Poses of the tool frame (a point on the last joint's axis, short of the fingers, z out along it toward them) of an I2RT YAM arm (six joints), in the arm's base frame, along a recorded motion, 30 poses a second.
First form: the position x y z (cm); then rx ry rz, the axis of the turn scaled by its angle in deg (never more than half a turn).
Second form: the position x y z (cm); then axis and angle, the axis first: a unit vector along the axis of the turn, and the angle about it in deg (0 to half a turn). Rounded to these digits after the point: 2 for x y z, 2 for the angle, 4 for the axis.
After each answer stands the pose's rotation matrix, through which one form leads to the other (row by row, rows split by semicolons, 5 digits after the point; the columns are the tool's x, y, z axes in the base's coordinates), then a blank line. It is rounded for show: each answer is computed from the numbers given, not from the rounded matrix.
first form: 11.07 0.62 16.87 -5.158 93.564 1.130
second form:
11.07 0.62 16.87 -0.0550 0.9984 0.0121 93.71
-0.06153 -0.07054 0.99561; -0.04648 0.99662 0.06774; -0.99702 -0.04211 -0.06460

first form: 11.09 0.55 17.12 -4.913 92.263 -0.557
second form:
11.09 0.55 17.12 -0.0532 0.9986 -0.0060 92.40
-0.03885 -0.04929 0.99803; -0.06134 0.99702 0.04686; -0.99736 -0.05940 -0.04176

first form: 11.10 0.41 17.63 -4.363 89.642 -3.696
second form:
11.10 0.41 17.63 -0.0486 0.9980 -0.0411 89.82
0.00542 -0.00718 0.99996; -0.08947 0.99596 0.00763; -0.99597 -0.08951 0.00476

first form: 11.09 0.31 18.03 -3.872 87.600 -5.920
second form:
11.09 0.31 18.03 -0.0441 0.9968 -0.0674 87.89
0.03877 0.02502 0.99893; -0.10961 0.99376 -0.02064; -0.99322 -0.10869 0.04127

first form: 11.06 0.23 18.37 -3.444 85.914 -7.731
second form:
11.06 0.23 18.37 -0.0399 0.9952 -0.0896 86.33
0.06550 0.05221 0.99649; -0.12653 0.99100 -0.04360; -0.98980 -0.12323 0.07152

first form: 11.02 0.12 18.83 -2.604 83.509 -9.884
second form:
11.02 0.12 18.83 -0.0310 0.9926 -0.1175 84.13
0.10309 0.08929 0.99066; -0.14445 0.98675 -0.07390; -0.98413 -0.13548 0.11462

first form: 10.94 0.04 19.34 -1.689 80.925 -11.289
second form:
10.94 0.04 19.34 -0.0207 0.9902 -0.1381 81.73
0.14427 0.11918 0.98234; -0.15421 0.98330 -0.09664; -0.97745 -0.13755 0.16024

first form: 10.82 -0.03 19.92 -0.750 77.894 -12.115
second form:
10.82 -0.03 19.92 -0.0095 0.9881 -0.1537 78.83
0.19372 0.14319 0.97055; -0.15835 0.98088 -0.11311; -0.96819 -0.13177 0.21269

